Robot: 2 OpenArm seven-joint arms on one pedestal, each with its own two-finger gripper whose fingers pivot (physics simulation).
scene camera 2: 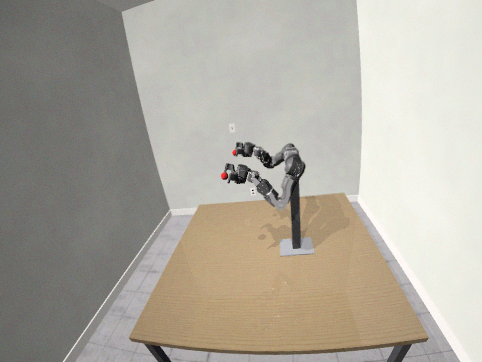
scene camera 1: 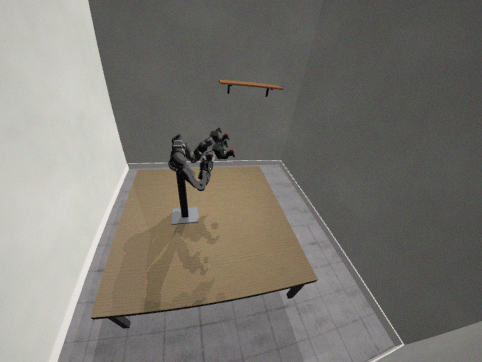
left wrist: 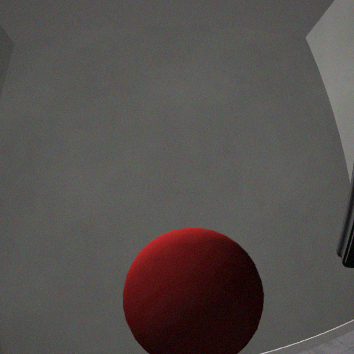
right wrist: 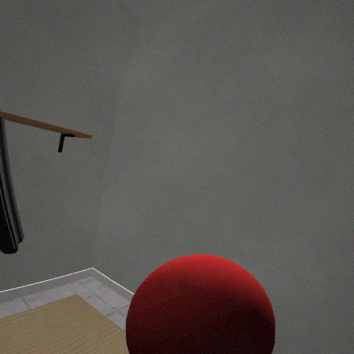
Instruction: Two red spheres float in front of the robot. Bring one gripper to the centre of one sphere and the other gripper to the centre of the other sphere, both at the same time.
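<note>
One red sphere (scene camera 1: pixel 226 135) (scene camera 2: pixel 224 176) (left wrist: pixel 193 292) floats at the fingertips of my left gripper (scene camera 1: pixel 223 136) (scene camera 2: pixel 228 173), which is open and empty. In the left wrist view this sphere is low in the middle, its bottom cut off by the frame edge. The other red sphere (scene camera 1: pixel 232 151) (scene camera 2: pixel 234 152) (right wrist: pixel 200 305) floats at the fingertips of my right gripper (scene camera 1: pixel 229 149) (scene camera 2: pixel 237 149), which is open and empty. In the right wrist view it is low, right of the middle, and its bottom is cut off. The exact centring is too small to tell.
Both arms reach out high above the wooden table (scene camera 1: pixel 250 240) (scene camera 2: pixel 280 300) (right wrist: pixel 65 325) from a dark pedestal (scene camera 1: pixel 183 195) (scene camera 2: pixel 296 220). An orange-brown shelf (scene camera 1: pixel 250 84) (right wrist: pixel 45 126) hangs on the grey wall. One dark finger shows at the side edge of each wrist view.
</note>
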